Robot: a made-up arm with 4 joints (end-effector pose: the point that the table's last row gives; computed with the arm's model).
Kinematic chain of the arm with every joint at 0, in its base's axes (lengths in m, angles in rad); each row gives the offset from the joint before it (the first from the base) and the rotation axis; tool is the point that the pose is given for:
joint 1: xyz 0 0 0.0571 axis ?
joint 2: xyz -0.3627 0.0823 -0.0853 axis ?
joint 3: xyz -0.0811 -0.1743 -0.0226 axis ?
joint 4: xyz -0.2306 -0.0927 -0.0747 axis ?
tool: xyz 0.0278 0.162 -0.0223
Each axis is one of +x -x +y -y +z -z.
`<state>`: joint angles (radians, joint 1 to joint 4).
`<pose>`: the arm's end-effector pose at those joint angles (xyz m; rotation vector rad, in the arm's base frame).
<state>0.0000 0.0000 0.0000 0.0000</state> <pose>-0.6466 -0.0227 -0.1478 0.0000 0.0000 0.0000</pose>
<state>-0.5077 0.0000 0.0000 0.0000</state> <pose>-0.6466 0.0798 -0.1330 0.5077 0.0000 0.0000</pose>
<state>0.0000 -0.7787 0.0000 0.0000</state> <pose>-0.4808 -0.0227 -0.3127 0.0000 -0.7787 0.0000</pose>
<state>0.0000 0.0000 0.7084 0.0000</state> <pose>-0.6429 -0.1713 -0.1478 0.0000 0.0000 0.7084</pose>
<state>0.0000 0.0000 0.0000 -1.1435</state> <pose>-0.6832 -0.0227 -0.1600 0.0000 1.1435 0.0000</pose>
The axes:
joint 1: -x
joint 2: +y
joint 3: +z
joint 4: -y

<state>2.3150 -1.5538 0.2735 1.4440</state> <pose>-0.2952 -0.2276 0.3763 -0.2113 -0.8435 2.9736</pose>
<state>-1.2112 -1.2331 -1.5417 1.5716</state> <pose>-0.3031 0.1588 0.1237 -0.0798 -0.5424 -2.7547</pose>
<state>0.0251 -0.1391 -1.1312 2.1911</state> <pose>-0.4687 0.1402 -0.1089 -1.2112 -2.0405 -0.7018</pose>
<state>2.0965 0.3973 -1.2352 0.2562</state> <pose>-0.4806 -0.1950 0.0340 -2.1771 -1.2191 -0.8832</pose>
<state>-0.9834 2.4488 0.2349 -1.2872</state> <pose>-0.1883 -0.2355 0.1161 0.2155 -2.1132 -1.4287</pose>
